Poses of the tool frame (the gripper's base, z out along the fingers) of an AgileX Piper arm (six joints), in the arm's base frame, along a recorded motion.
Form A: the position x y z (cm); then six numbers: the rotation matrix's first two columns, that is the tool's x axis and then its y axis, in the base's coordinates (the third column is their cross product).
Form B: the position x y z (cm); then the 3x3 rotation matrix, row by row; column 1 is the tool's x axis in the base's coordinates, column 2 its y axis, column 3 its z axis. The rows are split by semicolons. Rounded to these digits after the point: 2 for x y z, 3 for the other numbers.
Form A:
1: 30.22 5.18 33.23 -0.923 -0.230 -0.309 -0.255 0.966 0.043
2: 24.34 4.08 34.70 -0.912 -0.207 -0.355 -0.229 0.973 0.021
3: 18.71 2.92 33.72 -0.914 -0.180 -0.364 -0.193 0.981 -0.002
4: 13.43 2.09 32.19 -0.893 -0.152 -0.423 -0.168 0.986 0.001
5: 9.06 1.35 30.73 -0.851 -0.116 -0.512 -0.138 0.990 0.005
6: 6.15 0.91 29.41 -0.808 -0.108 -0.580 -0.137 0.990 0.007
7: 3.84 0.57 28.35 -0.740 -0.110 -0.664 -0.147 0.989 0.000
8: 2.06 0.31 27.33 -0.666 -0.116 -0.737 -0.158 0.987 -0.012
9: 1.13 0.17 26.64 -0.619 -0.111 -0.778 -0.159 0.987 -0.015
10: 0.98 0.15 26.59 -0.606 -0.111 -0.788 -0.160 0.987 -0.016
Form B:
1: 30.22 5.18 33.23; -0.923 -0.255 0.289; -0.230 0.966 0.118; -0.309 0.043 -0.950
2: 24.34 4.08 34.70; -0.912 -0.229 0.341; -0.207 0.973 0.100; -0.355 0.021 -0.935
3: 18.71 2.92 33.72; -0.914 -0.193 0.357; -0.180 0.981 0.068; -0.364 -0.002 -0.931
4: 13.43 2.09 32.19; -0.893 -0.168 0.417; -0.152 0.986 0.072; -0.423 0.001 -0.906
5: 9.06 1.35 30.73; -0.851 -0.138 0.506; -0.116 0.990 0.075; -0.512 0.005 -0.858
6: 6.15 0.91 29.41; -0.808 -0.137 0.573; -0.108 0.990 0.085; -0.580 0.007 -0.815
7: 3.84 0.57 28.35; -0.740 -0.147 0.657; -0.110 0.989 0.098; -0.664 0.000 -0.748
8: 2.06 0.31 27.33; -0.666 -0.158 0.729; -0.116 0.987 0.108; -0.737 -0.012 -0.676
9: 1.13 0.17 26.64; -0.619 -0.159 0.770; -0.111 0.987 0.114; -0.778 -0.015 -0.629
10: 0.98 0.15 26.59; -0.606 -0.160 0.780; -0.111 0.987 0.116; -0.788 -0.016 -0.616
